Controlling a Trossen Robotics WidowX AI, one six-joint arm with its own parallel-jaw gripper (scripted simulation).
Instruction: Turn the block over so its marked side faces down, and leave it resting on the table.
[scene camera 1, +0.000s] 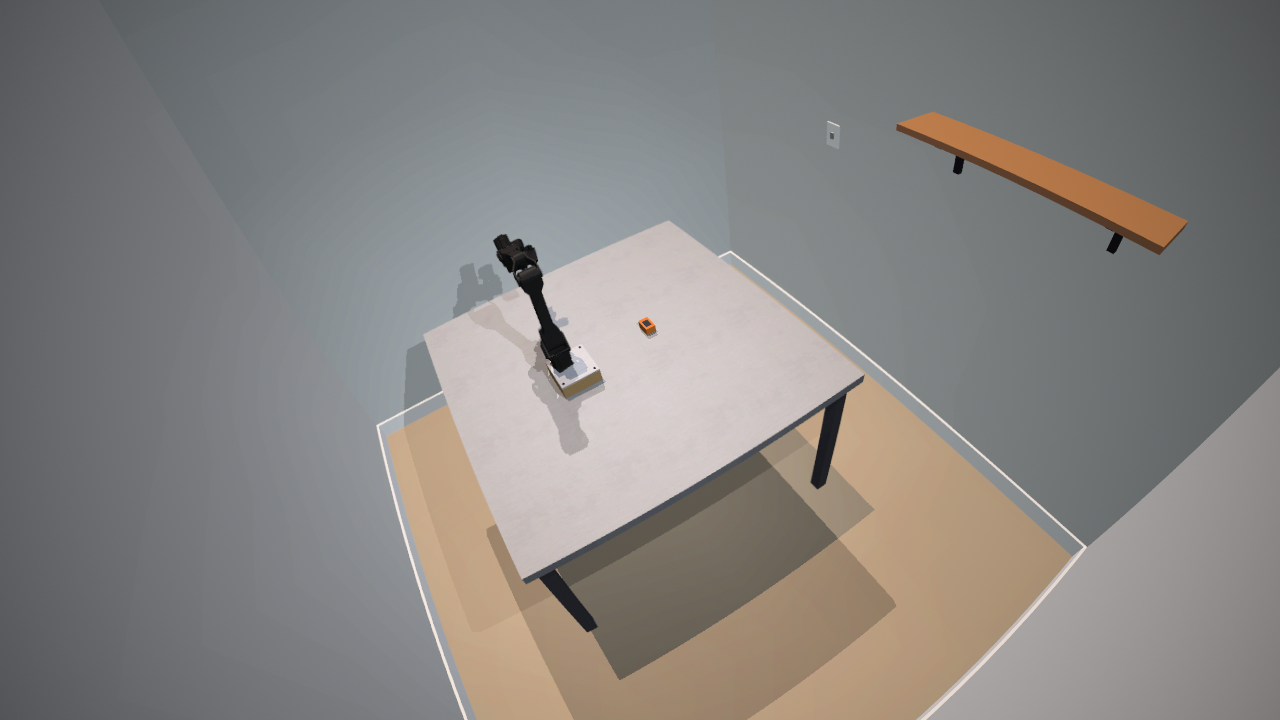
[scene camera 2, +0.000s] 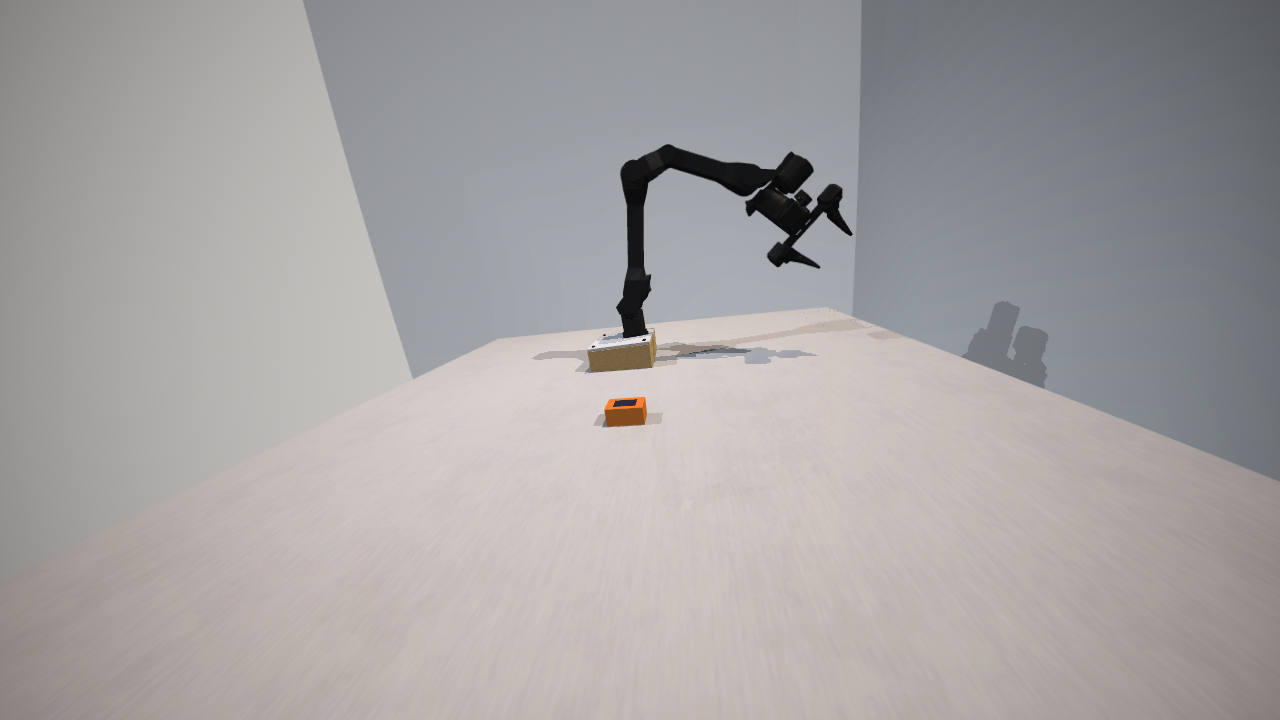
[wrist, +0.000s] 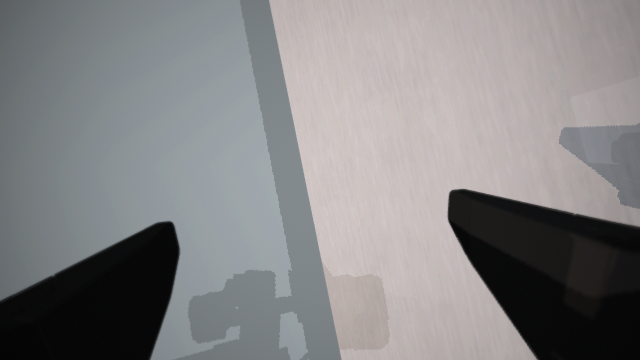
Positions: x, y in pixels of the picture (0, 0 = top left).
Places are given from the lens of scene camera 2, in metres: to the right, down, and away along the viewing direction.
my gripper (scene camera 2: 835, 251): 0.41, -0.22, 0.69
orange block (scene camera 2: 626, 411): -0.02, 0.08, 0.52
